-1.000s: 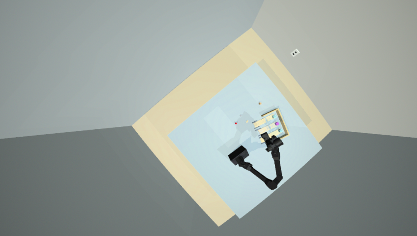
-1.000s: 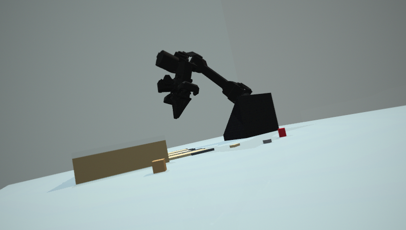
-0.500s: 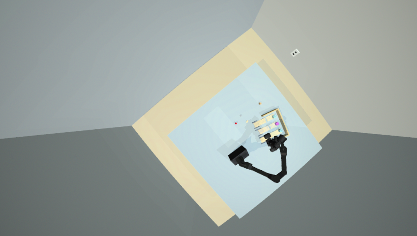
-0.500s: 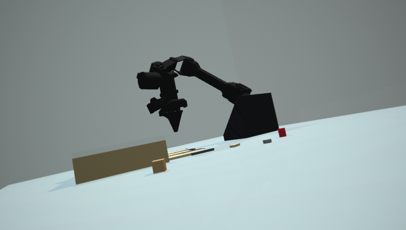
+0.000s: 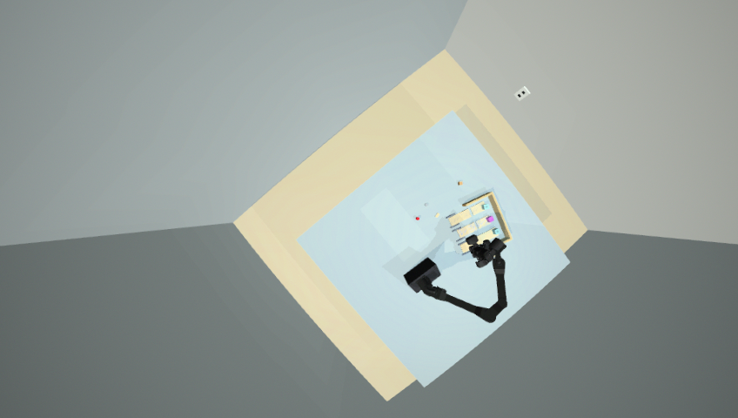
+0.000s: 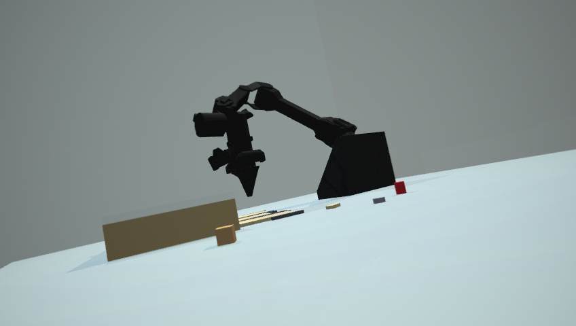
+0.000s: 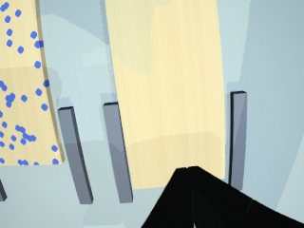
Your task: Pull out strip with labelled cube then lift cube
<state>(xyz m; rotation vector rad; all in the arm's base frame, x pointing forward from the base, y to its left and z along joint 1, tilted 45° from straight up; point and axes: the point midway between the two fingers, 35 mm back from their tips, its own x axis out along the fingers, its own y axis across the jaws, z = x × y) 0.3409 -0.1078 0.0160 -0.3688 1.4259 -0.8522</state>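
The strip lies 90 mm ahead of my gripper tip, 50 mm below it and 30 mm to the right of it. Also, from my gripper tip: grey piece 370 mm to the left, 50 mm below, 10 mm behind; red cylinder 350 mm to the left, 110 mm behind, 40 mm below; orange block 330 mm to the left, 240 mm ahead, 40 mm below.
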